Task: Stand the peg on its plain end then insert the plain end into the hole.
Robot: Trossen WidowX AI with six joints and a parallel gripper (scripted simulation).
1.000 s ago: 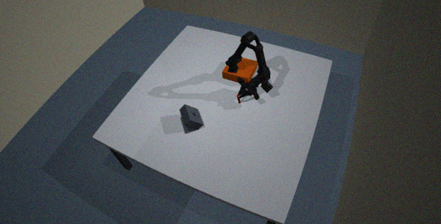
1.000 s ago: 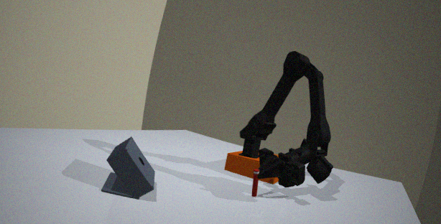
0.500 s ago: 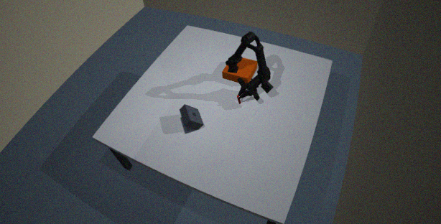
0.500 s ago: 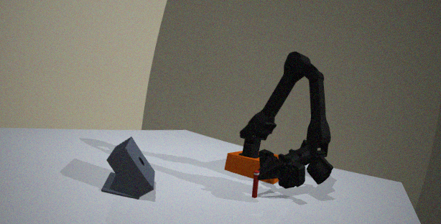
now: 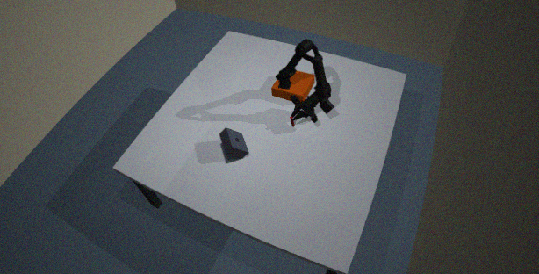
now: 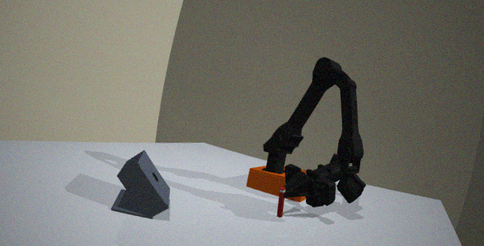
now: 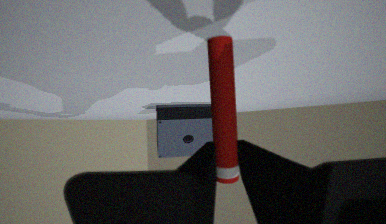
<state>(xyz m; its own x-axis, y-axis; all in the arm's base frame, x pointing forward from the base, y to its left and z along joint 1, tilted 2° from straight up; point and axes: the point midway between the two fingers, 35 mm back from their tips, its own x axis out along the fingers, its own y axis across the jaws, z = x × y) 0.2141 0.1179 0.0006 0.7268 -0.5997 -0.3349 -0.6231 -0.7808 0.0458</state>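
Right now my gripper tip is right at the red peg. Round my gripper tip: sloped panel 210 mm ahead, 240 mm to the right.
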